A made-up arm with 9 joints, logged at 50 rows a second.
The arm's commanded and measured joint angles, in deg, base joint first. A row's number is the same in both.
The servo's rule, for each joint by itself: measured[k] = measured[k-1] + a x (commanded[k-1-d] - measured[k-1]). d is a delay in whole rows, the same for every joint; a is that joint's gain. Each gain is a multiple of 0.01, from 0.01 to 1. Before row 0 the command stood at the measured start. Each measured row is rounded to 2 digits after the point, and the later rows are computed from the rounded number. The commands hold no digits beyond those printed.
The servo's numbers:
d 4
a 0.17 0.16 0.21 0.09 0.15 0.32 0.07 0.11 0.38
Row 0, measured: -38.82, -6.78, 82.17, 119.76, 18.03, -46.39, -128.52, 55.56, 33.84
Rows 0 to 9, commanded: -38.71, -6.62, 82.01, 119.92, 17.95, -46.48, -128.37, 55.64, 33.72; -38.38, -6.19, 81.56, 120.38, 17.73, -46.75, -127.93, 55.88, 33.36; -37.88, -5.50, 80.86, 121.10, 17.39, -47.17, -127.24, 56.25, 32.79; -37.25, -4.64, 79.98, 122.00, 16.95, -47.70, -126.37, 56.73, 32.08; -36.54, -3.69, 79.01, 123.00, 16.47, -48.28, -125.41, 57.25, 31.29; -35.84, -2.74, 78.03, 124.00, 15.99, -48.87, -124.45, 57.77, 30.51; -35.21, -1.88, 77.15, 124.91, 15.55, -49.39, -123.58, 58.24, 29.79; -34.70, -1.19, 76.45, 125.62, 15.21, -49.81, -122.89, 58.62, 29.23; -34.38, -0.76, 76.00, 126.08, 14.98, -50.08, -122.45, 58.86, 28.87; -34.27, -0.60, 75.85, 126.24, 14.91, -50.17, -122.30, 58.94, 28.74
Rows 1 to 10, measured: -38.82, -6.78, 82.17, 119.76, 18.03, -46.39, -128.52, 55.56, 33.84; -38.82, -6.78, 82.17, 119.76, 18.03, -46.39, -128.52, 55.56, 33.84; -38.82, -6.78, 82.17, 119.76, 18.03, -46.39, -128.52, 55.56, 33.84; -38.82, -6.78, 82.17, 119.76, 18.03, -46.39, -128.52, 55.56, 33.84; -38.80, -6.75, 82.14, 119.77, 18.02, -46.42, -128.51, 55.57, 33.79; -38.73, -6.66, 82.02, 119.82, 17.98, -46.53, -128.47, 55.60, 33.63; -38.59, -6.47, 81.78, 119.94, 17.89, -46.73, -128.38, 55.67, 33.31; -38.36, -6.18, 81.40, 120.13, 17.75, -47.04, -128.24, 55.79, 32.84; -38.05, -5.78, 80.90, 120.39, 17.56, -47.44, -128.04, 55.95, 32.25; -37.67, -5.29, 80.30, 120.71, 17.32, -47.90, -127.79, 56.15, 31.59
